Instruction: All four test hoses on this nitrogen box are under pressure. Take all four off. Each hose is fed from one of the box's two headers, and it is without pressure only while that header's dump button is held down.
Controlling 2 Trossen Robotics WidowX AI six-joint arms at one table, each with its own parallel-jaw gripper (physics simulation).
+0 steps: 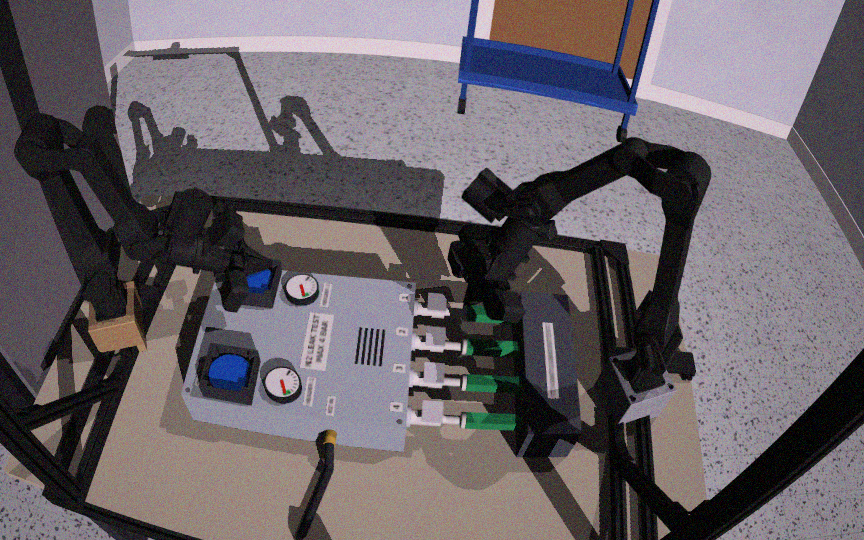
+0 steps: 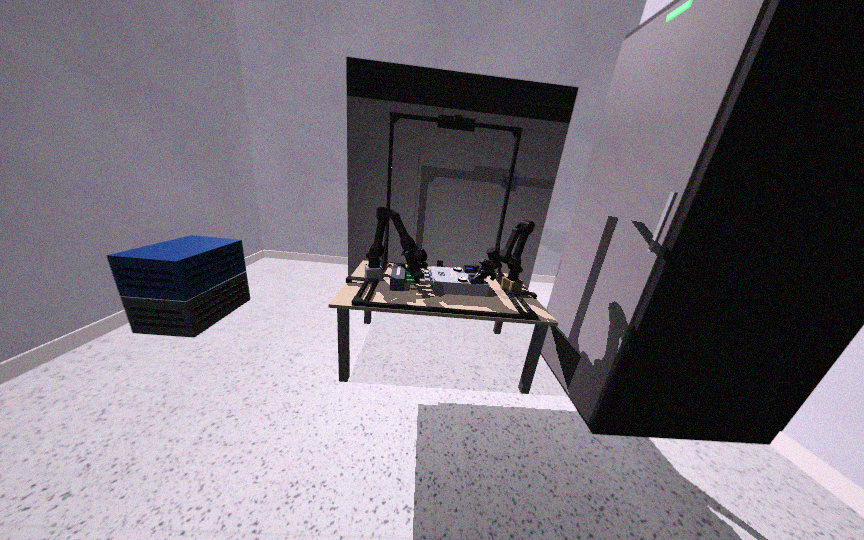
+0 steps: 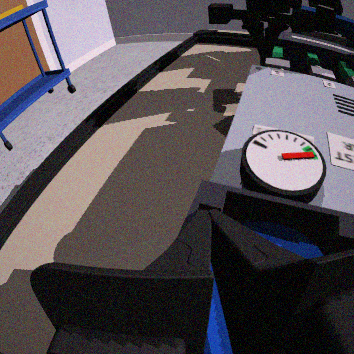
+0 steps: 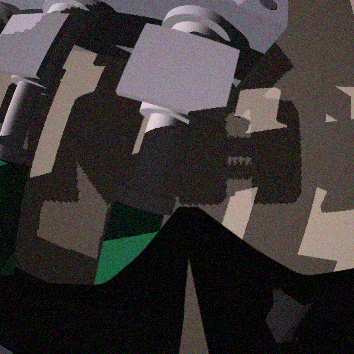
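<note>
The grey nitrogen box has two blue dump buttons, an upper one and a lower one. My left gripper is shut and rests on the upper button's edge. The gauge beside it has its red needle on the green mark. Four hoses with green sleeves run from the grey couplers. My right gripper is shut and empty beside the first hose's sleeve.
A dark manifold block sits at the hoses' far ends. A black supply hose with a brass fitting enters the box's front. Black frame rails border the table. A blue cart stands behind, and a blue crate is on the floor.
</note>
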